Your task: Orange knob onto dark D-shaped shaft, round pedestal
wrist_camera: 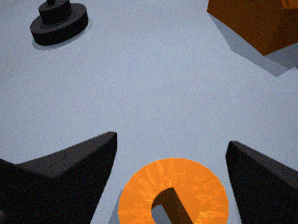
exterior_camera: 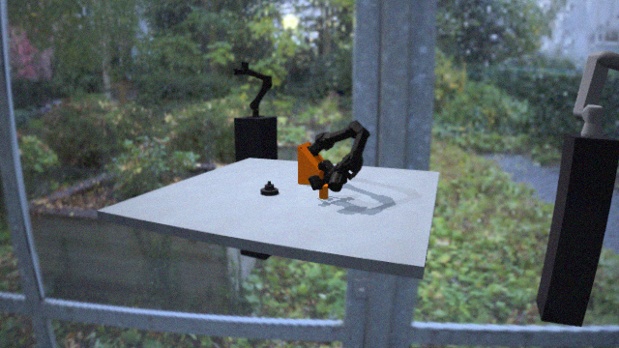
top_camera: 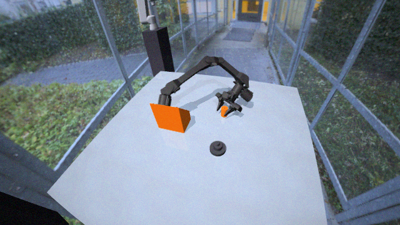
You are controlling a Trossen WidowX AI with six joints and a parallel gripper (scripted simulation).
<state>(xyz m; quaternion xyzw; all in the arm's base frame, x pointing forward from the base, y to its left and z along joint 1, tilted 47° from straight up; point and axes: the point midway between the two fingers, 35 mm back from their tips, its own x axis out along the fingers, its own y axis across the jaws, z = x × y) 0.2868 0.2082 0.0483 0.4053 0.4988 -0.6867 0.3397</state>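
The orange knob is 20 mm ahead of my gripper tip, 30 mm to the left of it and 10 mm below it. From my gripper tip the other things lie so: pedestal 50 mm ahead, 230 mm to the right, 10 mm below.
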